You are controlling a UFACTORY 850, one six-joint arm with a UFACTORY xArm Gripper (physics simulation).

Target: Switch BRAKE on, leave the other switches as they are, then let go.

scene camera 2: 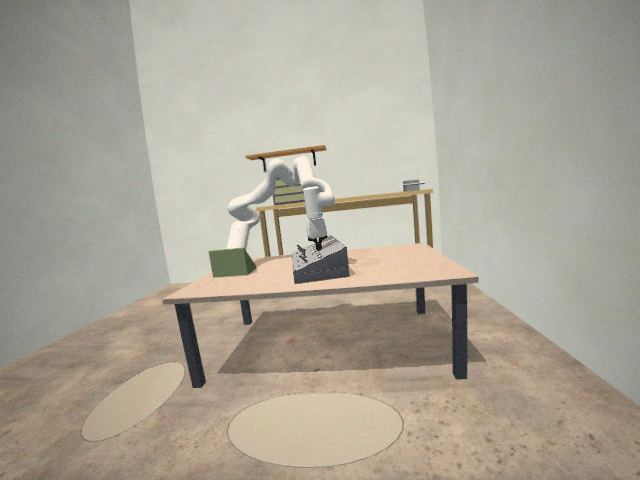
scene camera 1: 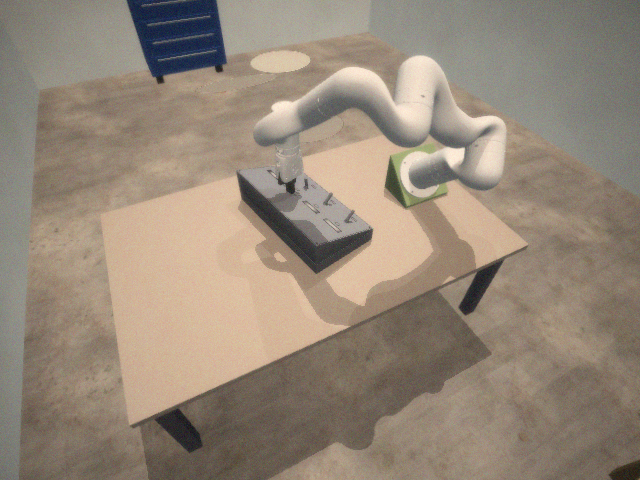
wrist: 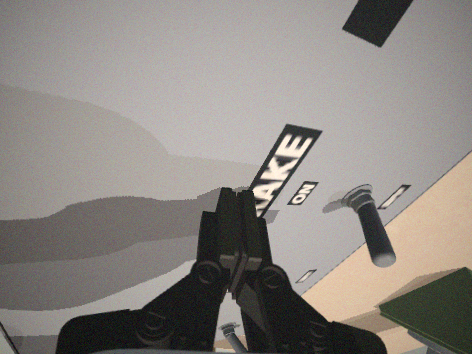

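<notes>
The grey sloped switch panel (scene camera 1: pixel 254 181) (scene camera 2: pixel 323 271) (wrist: pixel 150 60) stands on the table. The BRAKE label (wrist: pixel 280 170) shows in the wrist view, partly covered by the fingers. The BRAKE lever (scene camera 1: pixel 306 183) (wrist: pixel 376 235) rises between the ON label (wrist: pixel 302 193) and the label on its other side. In scene camera 1 it stands more upright than the other two visible levers (scene camera 1: pixel 328 198) (scene camera 1: pixel 349 216), which tilt toward the right; its exact setting is hard to tell. My gripper (scene camera 1: pixel 291 191) (scene camera 2: pixel 318 248) (wrist: pixel 230 208) is shut and empty, low over the panel beside the BRAKE label, apart from the lever.
The wooden table (scene camera 1: pixel 196 289) (scene camera 2: pixel 403 263) carries the panel and the green wedge base (scene camera 1: pixel 395 183) (scene camera 2: pixel 227 262) of the arm. Another lever (wrist: pixel 229 329) shows between the gripper's linkages. A blue drawer cabinet (scene camera 1: pixel 178 38) and a second table (scene camera 2: pixel 372 200) stand farther off.
</notes>
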